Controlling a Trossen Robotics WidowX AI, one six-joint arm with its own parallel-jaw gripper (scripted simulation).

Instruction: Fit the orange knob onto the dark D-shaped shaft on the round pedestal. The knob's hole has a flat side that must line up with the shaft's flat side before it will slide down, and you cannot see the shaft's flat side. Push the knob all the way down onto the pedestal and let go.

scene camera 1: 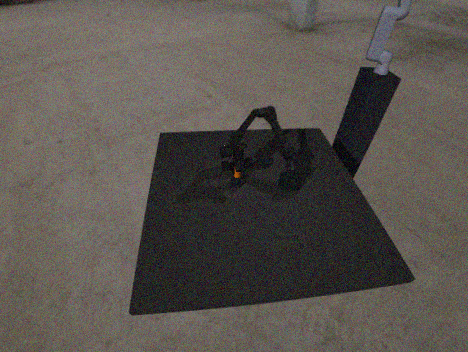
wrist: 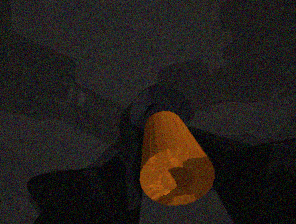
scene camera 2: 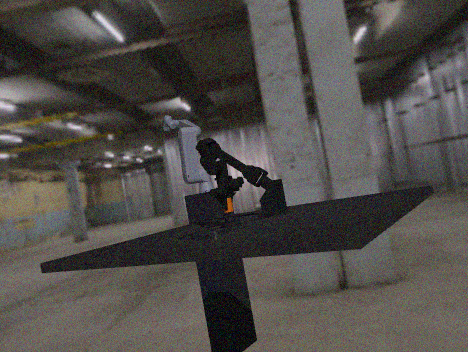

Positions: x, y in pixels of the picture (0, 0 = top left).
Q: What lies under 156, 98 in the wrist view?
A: A dark round shape.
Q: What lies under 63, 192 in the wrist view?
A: My gripper.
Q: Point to an orange knob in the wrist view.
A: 174, 170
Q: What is my gripper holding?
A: An orange knob.
